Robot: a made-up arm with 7 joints.
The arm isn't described. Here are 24 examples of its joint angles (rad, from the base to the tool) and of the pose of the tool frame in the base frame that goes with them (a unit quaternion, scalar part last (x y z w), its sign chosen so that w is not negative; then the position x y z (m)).
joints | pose
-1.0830 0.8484 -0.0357 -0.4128 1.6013 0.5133 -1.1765 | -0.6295 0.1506 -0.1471 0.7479 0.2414 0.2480 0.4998
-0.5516 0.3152 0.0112 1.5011 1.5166 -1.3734 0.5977 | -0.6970 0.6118 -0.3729 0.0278 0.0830 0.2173 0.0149
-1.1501 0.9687 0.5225 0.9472 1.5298 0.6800 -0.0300 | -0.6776 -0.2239 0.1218 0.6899 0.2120 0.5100 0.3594
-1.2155 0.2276 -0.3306 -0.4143 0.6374 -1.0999 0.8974 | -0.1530 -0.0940 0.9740 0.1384 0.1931 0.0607 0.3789
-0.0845 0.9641 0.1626 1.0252 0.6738 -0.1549 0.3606 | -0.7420 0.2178 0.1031 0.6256 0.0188 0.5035 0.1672
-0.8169 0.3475 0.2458 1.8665 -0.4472 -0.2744 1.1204 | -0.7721 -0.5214 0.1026 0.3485 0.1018 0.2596 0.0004
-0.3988 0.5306 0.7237 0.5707 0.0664 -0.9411 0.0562 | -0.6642 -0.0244 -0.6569 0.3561 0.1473 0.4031 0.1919
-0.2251 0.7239 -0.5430 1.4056 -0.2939 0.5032 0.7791 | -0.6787 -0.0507 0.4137 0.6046 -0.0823 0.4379 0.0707
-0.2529 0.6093 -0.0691 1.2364 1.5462 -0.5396 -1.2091 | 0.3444 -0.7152 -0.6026 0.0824 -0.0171 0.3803 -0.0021
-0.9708 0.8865 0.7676 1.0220 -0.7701 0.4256 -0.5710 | 0.7575 0.1043 0.5396 0.3523 0.2946 0.4461 0.2373
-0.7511 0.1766 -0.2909 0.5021 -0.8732 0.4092 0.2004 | 0.9363 -0.0894 0.1503 0.3047 0.2772 0.0734 0.0692
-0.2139 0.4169 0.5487 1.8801 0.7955 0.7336 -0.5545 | 0.6403 0.0528 -0.7378 0.2070 -0.2182 0.2884 0.0169
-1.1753 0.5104 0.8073 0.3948 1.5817 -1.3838 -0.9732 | -0.3798 0.6638 -0.1239 0.6322 0.3236 0.2922 0.3161
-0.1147 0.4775 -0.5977 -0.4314 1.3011 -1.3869 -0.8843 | 0.1791 0.9018 -0.2962 0.2586 0.0212 0.0776 0.1313
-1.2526 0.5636 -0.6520 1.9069 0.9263 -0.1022 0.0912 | -0.6553 0.4444 0.1806 0.5835 0.2795 0.3797 0.1369
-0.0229 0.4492 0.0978 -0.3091 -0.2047 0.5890 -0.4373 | 0.9423 -0.2762 0.1652 0.0922 0.1625 0.2493 0.1106
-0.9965 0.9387 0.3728 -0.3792 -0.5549 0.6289 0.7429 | -0.6485 -0.2043 -0.7139 0.1677 0.2380 0.3016 0.4665
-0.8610 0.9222 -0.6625 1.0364 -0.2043 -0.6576 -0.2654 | -0.7887 0.4754 -0.2888 0.2616 0.2657 0.3597 0.1616
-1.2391 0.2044 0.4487 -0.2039 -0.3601 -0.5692 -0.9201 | -0.1585 0.3870 -0.9025 0.1027 0.2602 0.1879 0.4555
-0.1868 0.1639 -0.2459 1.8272 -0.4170 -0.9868 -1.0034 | 0.8896 -0.3128 -0.0129 0.3327 -0.0895 0.2042 -0.0325
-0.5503 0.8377 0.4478 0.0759 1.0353 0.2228 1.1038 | -0.2180 -0.2495 -0.4617 0.8229 0.1828 0.4006 0.3477
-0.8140 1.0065 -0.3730 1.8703 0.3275 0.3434 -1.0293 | 0.8695 0.0029 -0.4922 0.0415 0.0084 0.5135 0.1386
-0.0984 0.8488 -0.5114 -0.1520 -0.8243 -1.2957 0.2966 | 0.6230 -0.0401 0.7483 0.2243 0.1001 0.2396 0.1912
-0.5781 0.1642 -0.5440 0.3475 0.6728 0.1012 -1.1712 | -0.5497 0.8338 0.0468 0.0206 0.2301 0.0507 0.0382
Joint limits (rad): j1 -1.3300..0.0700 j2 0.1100..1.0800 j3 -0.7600..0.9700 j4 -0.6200..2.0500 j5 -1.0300..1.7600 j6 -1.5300..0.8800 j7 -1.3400..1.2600
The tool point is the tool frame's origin. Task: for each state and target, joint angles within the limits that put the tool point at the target. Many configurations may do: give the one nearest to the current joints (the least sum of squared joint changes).
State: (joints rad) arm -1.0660 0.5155 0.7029 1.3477 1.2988 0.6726 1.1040
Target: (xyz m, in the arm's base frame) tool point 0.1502 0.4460 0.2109
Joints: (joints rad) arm -0.6702 0.6706 0.6244 0.8422 1.5679 0.8800 1.2600
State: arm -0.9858 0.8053 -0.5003 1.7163 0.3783 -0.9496 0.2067
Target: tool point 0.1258 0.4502 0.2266
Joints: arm -0.9545 1.0800 -0.5250 1.9154 0.2816 -1.3263 0.3536
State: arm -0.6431 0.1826 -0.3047 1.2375 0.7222 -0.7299 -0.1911
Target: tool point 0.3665 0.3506 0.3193
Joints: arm -1.3261 0.8472 -0.0671 1.0895 0.7047 -0.4833 -0.1917
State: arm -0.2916 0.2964 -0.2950 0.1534 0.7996 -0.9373 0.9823
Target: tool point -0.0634 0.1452 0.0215
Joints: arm 0.0700 0.2832 -0.7033 0.7081 0.8517 -0.9369 1.0045
